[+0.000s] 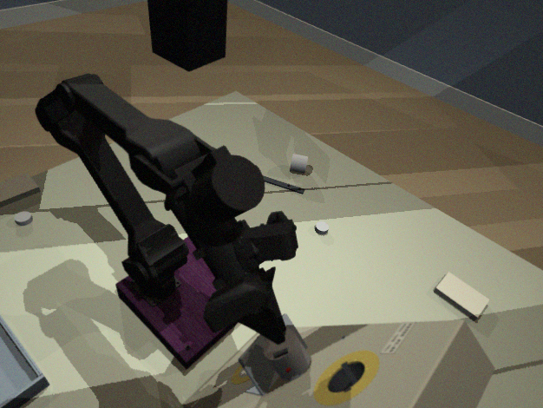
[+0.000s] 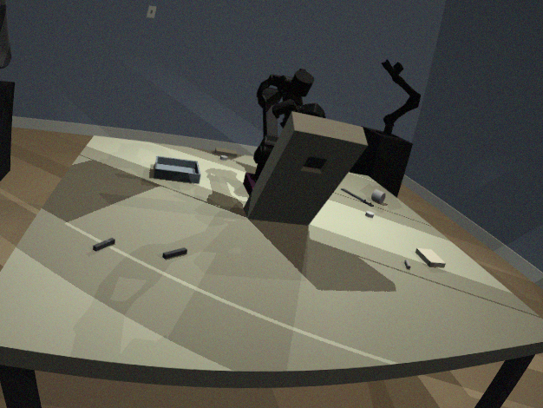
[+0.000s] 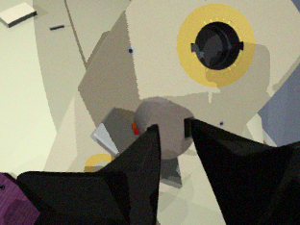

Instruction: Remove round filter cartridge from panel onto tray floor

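Right now the round grey filter cartridge is 2 cm below my gripper tip and 1 cm ahead of it. Also, from my gripper tip: grey tray: 35 cm behind, 26 cm to the right, 21 cm below; grey wedge-like flap: 7 cm below; sloping service panel: 5 cm below, 5 cm ahead.
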